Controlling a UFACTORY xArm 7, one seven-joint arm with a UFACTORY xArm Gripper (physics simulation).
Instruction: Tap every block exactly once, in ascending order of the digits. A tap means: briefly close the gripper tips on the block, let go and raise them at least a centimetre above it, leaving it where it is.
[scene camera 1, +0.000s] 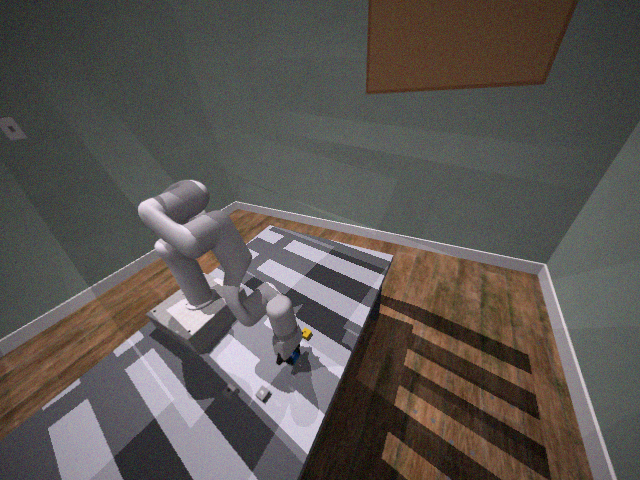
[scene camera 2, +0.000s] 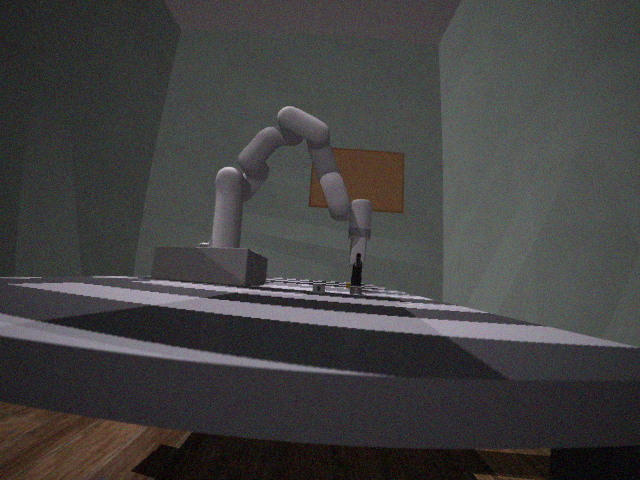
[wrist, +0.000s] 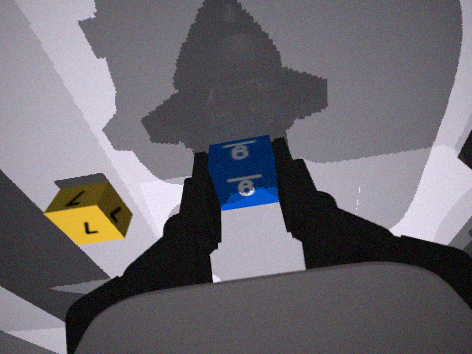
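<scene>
A blue block sits on the table, with white barred digits that look like a 6, or an underlined 9 the other way up. My gripper is shut on it, one black finger against each side. A yellow block stands close by, left of the fingers in the wrist view; its black digit reads as an upside-down 7. A whitish block and a greyish block stand apart from the gripper; their digits are too small to read.
The arm's box-shaped base stands on the table. The table's long edge runs near the blocks in scene camera 1. Strong patchy shadows cross the table. A brown board hangs on the wall.
</scene>
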